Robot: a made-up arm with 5 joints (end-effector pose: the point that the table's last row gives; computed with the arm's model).
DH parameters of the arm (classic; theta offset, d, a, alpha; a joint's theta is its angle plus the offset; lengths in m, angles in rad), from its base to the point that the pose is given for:
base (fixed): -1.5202 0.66 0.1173 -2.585
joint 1: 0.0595 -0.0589 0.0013 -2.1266
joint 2: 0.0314 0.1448 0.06 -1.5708
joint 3: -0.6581 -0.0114 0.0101 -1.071
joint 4: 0 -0.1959 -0.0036 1.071
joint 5: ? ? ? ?
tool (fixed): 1.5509 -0.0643 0 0
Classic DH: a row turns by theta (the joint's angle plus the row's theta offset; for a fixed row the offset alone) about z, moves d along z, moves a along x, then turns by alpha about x.
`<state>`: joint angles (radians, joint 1 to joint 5).
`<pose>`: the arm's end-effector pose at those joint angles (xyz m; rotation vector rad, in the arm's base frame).
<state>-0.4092 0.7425 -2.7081 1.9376 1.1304</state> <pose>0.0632 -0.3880 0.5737 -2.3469 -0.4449 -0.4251</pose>
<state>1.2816 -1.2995 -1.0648 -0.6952 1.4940</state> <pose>-0.1909 -0.0504 0.9692 1.5891 -0.5346 0.6716</pose>
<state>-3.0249 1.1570 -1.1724 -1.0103 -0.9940</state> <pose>0.0934 0.0688 0.6090 -0.2508 -1.1811 0.3909</pose>
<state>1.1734 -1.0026 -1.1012 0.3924 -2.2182</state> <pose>-0.0316 -0.1193 0.6847 -1.6746 -0.6842 1.0643</pose>
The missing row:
joint 5: 1.2449 0.0988 -0.1996 -0.8283
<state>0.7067 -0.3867 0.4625 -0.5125 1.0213</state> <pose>-0.4721 0.0880 0.7137 -0.1667 0.4936 1.2882</pose>
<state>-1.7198 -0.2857 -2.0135 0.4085 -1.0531</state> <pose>0.0442 0.0336 0.6498 0.1490 0.0713 -0.6540</pose>
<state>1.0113 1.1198 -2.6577 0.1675 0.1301</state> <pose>0.0550 -0.3553 0.6666 -0.0189 0.0478 -2.6263</pose>
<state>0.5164 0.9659 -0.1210 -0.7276 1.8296</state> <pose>-0.3577 0.0594 0.7938 -0.4016 1.9882 1.2478</pose>
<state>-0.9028 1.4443 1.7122 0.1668 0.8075</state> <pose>-0.1379 -0.1414 1.1448 0.9736 -1.4443 -1.0502</pose>
